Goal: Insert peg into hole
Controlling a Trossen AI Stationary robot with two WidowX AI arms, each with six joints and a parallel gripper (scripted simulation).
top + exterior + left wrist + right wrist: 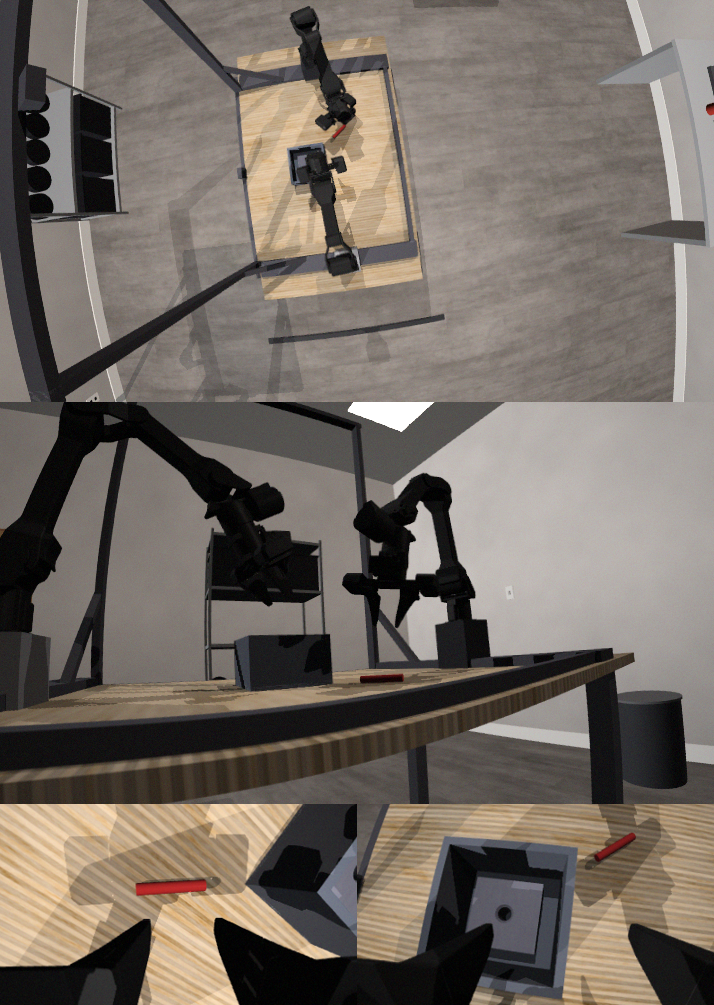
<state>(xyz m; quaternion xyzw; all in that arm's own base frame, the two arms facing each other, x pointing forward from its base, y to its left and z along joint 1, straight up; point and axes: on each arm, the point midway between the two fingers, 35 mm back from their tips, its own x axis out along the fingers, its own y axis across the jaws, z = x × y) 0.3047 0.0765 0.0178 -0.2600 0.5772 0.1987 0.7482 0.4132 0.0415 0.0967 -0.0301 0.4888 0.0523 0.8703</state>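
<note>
Now: the red peg 13 cm below my left hand and 3 cm to the right of it. Also, from my left hand: plate (16 cm to the right, 16 cm behind, 9 cm below); box (16 cm to the right, 16 cm behind, 11 cm below).
</note>
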